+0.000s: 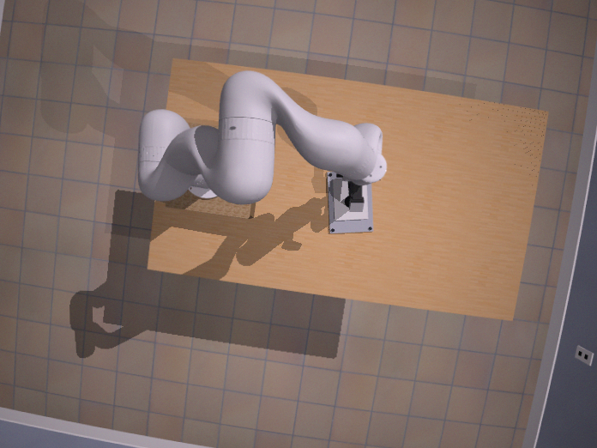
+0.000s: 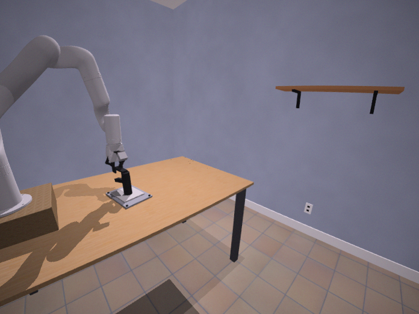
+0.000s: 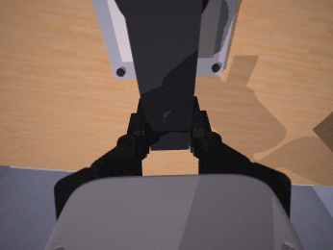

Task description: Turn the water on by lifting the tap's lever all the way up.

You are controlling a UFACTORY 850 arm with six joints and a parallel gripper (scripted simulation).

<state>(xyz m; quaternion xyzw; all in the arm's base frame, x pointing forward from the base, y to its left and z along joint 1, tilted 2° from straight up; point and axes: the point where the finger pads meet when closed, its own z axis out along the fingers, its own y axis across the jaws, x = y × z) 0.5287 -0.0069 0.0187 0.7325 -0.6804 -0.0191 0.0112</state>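
The tap lever lies 60 mm to the right of my hand.
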